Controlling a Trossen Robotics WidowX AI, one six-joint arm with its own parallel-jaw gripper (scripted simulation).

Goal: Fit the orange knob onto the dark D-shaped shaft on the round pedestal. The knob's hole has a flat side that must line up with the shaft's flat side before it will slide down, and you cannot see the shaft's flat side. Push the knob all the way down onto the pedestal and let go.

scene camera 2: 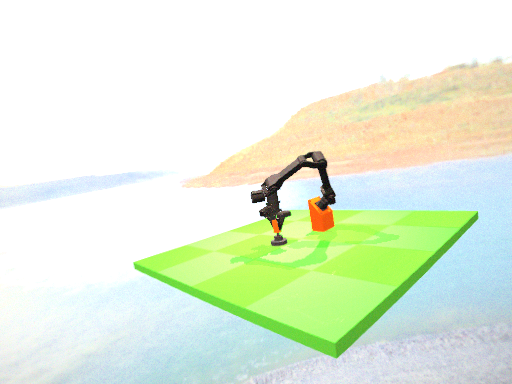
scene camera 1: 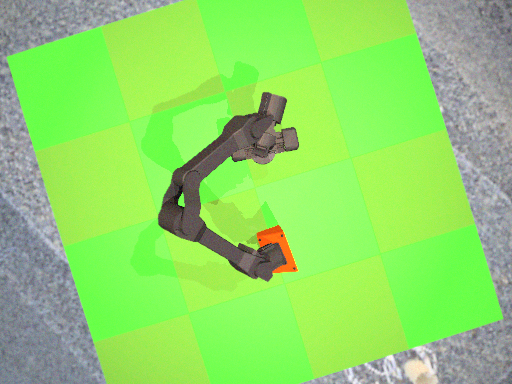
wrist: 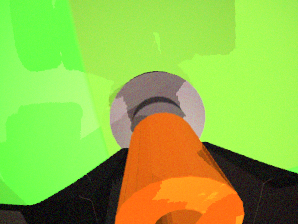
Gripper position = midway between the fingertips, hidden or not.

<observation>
My gripper [scene camera 1: 263, 149] carries an orange knob [wrist: 168, 167]. Also in view: a round grey pedestal [wrist: 150, 92].
My gripper shows as well in the wrist view [wrist: 164, 152].
</observation>
